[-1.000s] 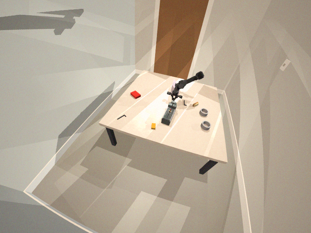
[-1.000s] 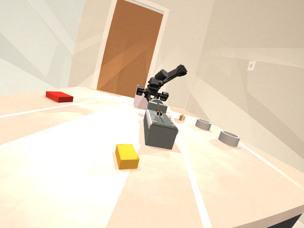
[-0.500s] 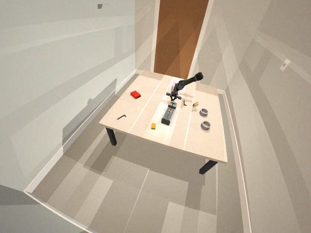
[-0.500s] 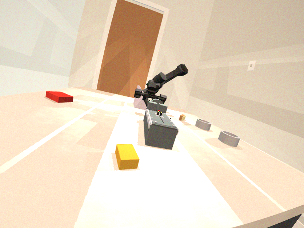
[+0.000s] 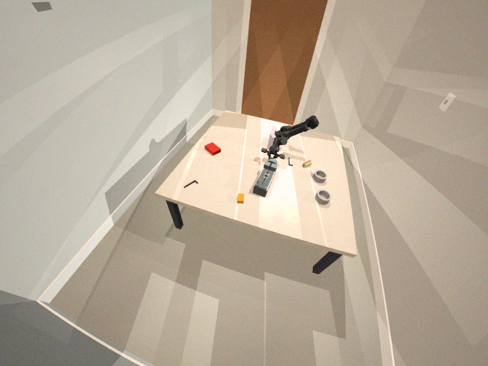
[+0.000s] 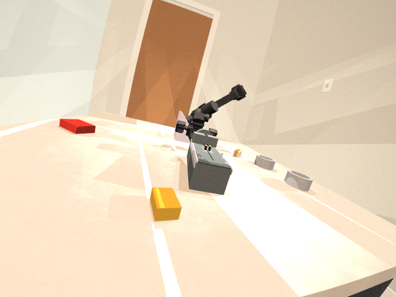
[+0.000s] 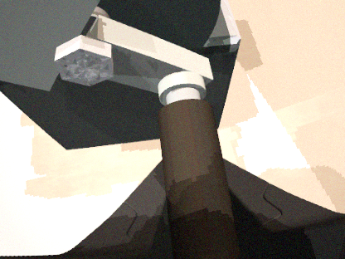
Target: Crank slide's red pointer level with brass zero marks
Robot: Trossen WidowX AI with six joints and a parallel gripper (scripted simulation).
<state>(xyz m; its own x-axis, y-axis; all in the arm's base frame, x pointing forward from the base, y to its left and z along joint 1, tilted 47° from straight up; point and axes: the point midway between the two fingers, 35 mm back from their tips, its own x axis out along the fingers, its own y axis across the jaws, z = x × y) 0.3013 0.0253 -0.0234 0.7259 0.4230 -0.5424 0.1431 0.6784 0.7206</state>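
Now: gripper tip 140 mm short of the red pointer and 40 mm below it. The rest, counted from my gripper tip: dark brown crank handle: 30 mm above, 20 mm behind; then yellow block: 370 mm ahead, 120 mm to the right, 30 mm below; then tan block: 300 mm to the left, 140 mm behind, 20 mm below.
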